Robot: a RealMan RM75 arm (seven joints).
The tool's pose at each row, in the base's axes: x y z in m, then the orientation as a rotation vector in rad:
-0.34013 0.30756 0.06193 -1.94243 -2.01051 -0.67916
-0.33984 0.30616 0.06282 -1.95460 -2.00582 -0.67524
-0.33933 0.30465 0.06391 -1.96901 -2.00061 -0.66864
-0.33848 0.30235 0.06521 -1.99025 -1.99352 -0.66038
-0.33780 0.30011 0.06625 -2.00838 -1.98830 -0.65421
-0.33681 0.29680 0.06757 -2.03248 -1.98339 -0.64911
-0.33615 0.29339 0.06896 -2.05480 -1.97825 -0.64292
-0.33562 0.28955 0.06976 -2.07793 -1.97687 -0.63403
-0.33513 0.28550 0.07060 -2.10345 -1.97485 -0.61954
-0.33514 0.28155 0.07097 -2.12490 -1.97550 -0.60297
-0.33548 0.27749 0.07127 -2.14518 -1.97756 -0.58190
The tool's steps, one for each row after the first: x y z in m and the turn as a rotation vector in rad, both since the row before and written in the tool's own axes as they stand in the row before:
-0.00079 0.00043 -0.00142 -0.00247 -0.00591 0.00745
-0.00081 0.00068 -0.00162 -0.00186 -0.00784 0.00885
-0.00142 0.00108 -0.00213 -0.00391 -0.01147 0.01239
-0.00149 0.00090 -0.00188 -0.00420 -0.01000 0.00987
-0.00232 0.00131 -0.00256 -0.00815 -0.01338 0.01137
-0.00239 0.00105 -0.00268 -0.00659 -0.01264 0.01095
-0.00307 0.00091 -0.00233 -0.00661 -0.01595 0.00911
-0.00326 0.00094 -0.00241 -0.00452 -0.01901 0.01073
-0.00342 0.00042 -0.00197 -0.00210 -0.01869 0.00793
-0.00359 0.00012 -0.00194 0.00052 -0.02032 0.00704

